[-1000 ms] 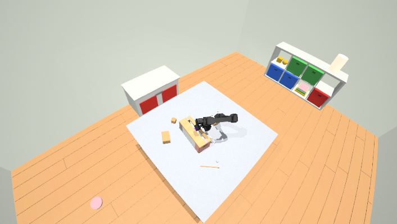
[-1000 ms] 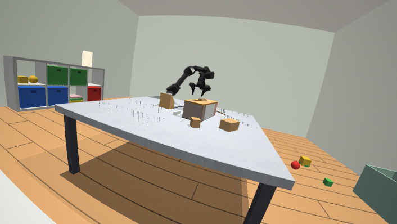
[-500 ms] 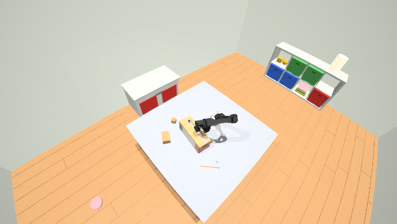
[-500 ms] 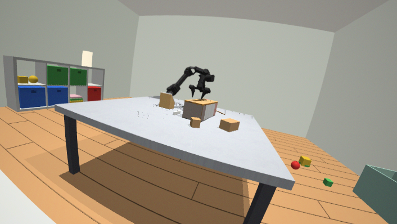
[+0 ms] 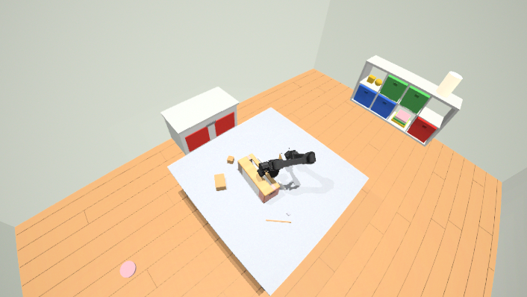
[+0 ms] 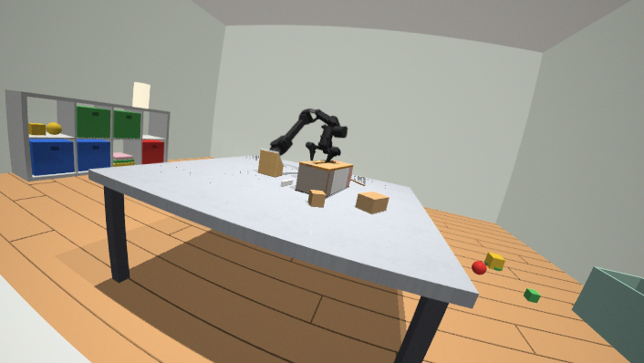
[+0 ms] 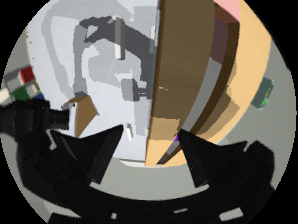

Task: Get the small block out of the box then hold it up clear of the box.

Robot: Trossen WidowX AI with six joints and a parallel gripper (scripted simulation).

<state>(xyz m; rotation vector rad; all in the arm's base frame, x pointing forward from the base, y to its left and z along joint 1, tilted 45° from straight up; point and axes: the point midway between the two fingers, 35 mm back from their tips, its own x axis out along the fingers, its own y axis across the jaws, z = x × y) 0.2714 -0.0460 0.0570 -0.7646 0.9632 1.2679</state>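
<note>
My gripper tip is 3 cm short of the box, 1 cm to the left of it and 5 cm above it. Also, from my gripper tip: thin stick 19 cm ahead, 34 cm to the left, 11 cm below.
</note>
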